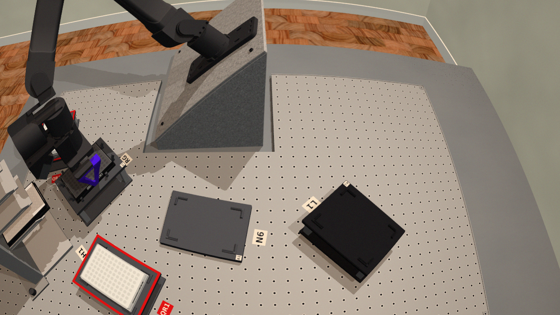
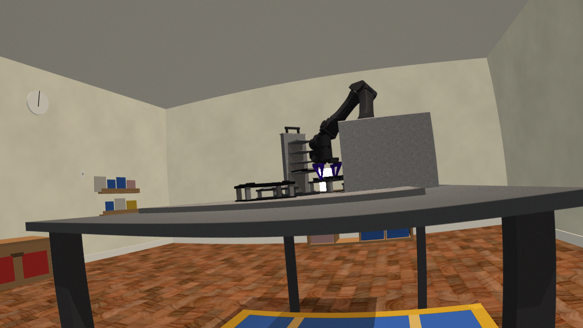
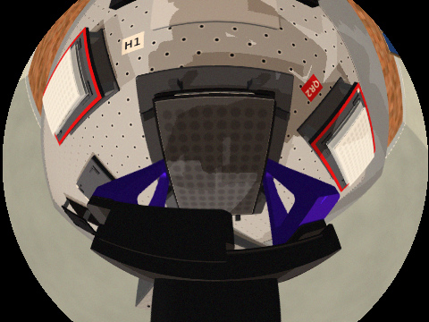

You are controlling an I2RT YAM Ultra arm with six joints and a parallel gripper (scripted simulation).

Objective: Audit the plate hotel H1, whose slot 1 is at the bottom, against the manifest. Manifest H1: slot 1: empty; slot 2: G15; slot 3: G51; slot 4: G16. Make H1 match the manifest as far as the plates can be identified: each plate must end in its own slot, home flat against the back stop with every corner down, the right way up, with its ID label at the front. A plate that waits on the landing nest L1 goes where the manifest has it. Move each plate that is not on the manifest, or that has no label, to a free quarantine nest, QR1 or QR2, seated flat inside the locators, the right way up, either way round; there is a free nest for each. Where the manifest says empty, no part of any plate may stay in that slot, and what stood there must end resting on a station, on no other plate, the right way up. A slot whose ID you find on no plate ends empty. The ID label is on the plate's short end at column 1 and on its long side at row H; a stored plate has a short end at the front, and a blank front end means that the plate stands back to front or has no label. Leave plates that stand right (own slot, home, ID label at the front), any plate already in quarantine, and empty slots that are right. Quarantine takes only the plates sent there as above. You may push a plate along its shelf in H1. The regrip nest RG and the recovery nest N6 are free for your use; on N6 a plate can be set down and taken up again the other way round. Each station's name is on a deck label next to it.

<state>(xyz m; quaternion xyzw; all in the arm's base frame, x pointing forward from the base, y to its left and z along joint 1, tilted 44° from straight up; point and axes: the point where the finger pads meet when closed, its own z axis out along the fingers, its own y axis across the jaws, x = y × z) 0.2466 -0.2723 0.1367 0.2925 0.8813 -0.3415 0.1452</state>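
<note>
The regrip nest RG lies 1 cm below my hand. Also, from my hand: plate hotel H1: 21 cm ahead, 16 cm to the right, 9 cm above; quarantine nest QR2: 17 cm to the right, 12 cm behind, 3 cm below; quarantine nest QR1: 22 cm ahead, 11 cm to the left, 3 cm below.
</note>
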